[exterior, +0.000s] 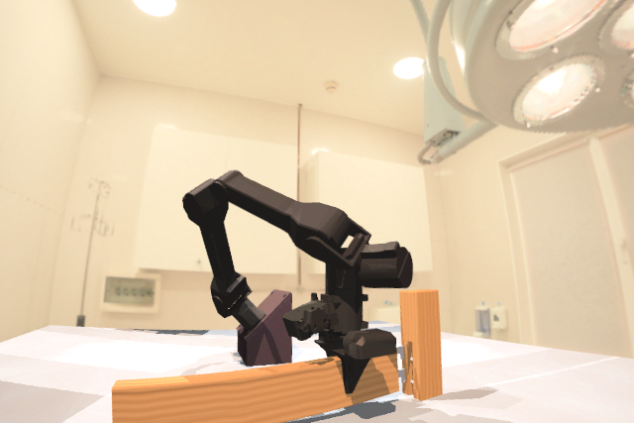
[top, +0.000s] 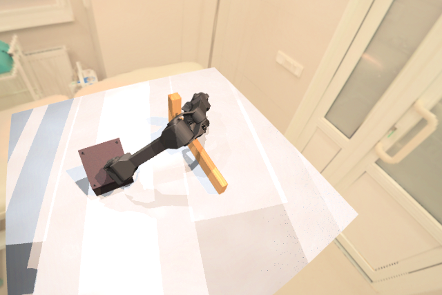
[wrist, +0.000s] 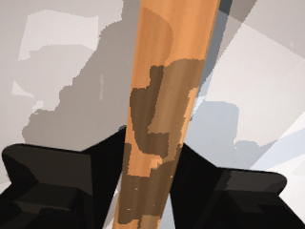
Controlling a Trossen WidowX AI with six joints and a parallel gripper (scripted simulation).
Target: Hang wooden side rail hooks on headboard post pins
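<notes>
My gripper tip is now 1 cm past the headboard post, 15 cm to the right of it and 4 cm below it.
</notes>
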